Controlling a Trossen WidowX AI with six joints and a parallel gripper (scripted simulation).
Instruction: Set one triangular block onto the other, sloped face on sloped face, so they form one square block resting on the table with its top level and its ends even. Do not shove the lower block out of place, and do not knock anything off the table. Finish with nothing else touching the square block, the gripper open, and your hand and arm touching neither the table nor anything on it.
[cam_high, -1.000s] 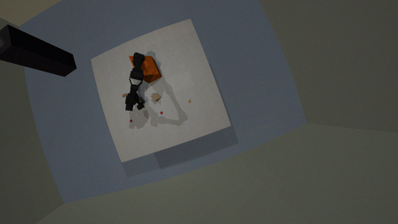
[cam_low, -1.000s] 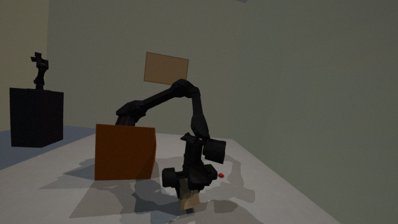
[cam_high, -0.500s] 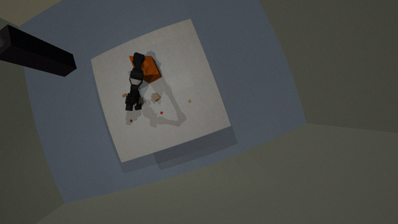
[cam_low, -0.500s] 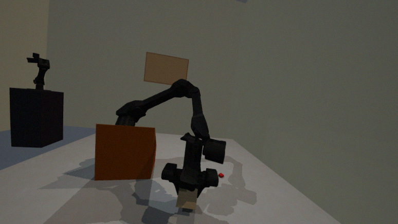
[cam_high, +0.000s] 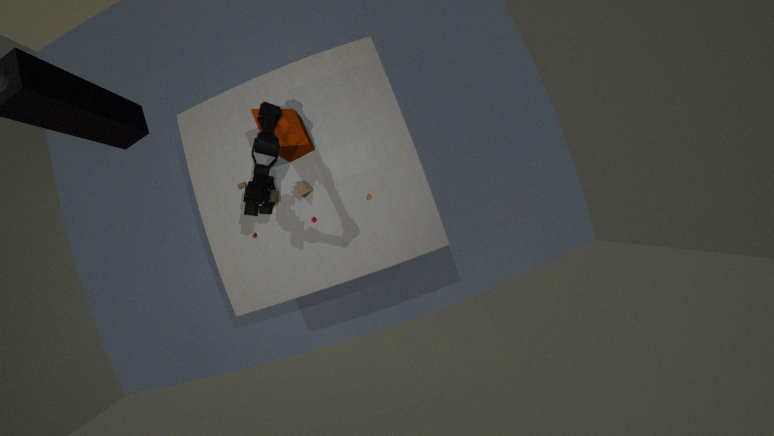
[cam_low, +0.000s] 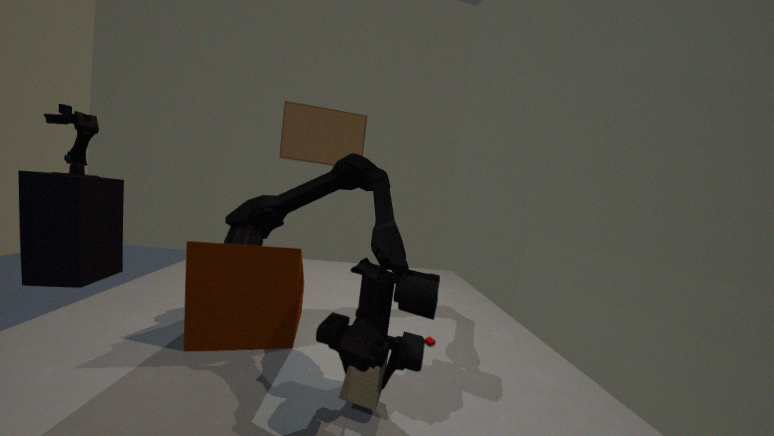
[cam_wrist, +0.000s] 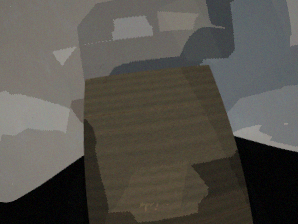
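Right now my gripper tip is 10 mm below the tan triangular block. Also, from my gripper tip: orange piece: 450 mm to the left, 220 mm ahead, 30 mm below; tan piece: 170 mm to the right, 160 mm behind, 30 mm below; red cube: 200 mm ahead, 140 mm to the left, 30 mm below.
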